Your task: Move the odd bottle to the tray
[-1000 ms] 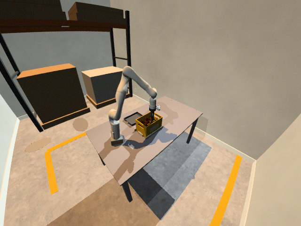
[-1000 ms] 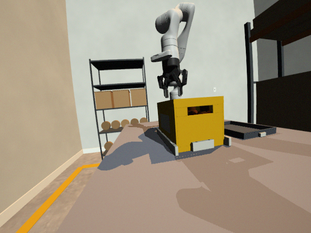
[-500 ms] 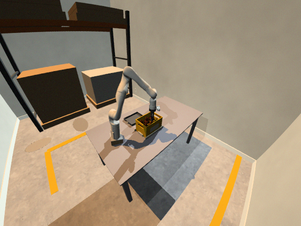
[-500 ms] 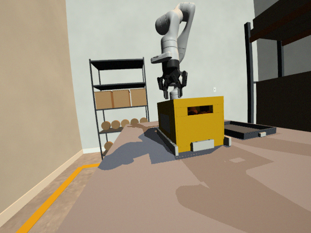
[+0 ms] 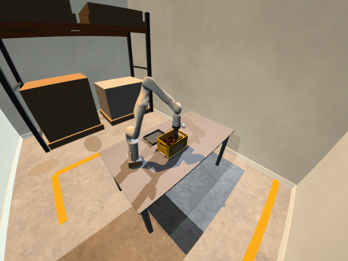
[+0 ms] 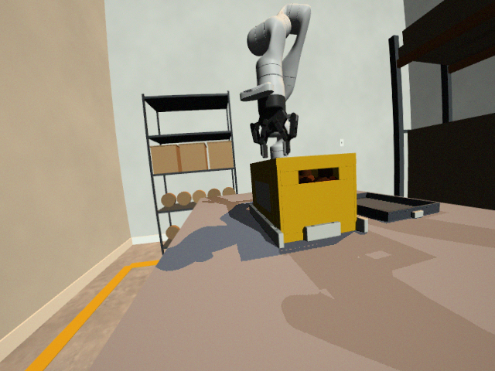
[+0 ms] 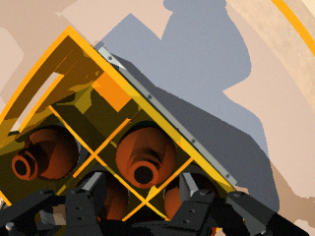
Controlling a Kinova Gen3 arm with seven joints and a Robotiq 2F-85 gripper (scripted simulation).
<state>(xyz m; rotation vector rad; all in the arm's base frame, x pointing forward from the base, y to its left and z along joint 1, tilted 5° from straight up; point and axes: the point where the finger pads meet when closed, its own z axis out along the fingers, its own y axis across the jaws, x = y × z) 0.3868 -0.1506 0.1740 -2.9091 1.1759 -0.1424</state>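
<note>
Right now my hand is 40 mm to the right of the yellow crate and 120 mm above it. Also, from my hand: dark tray 340 mm to the left, 190 mm below; brown bottle 90 mm behind, 110 mm below.
</note>
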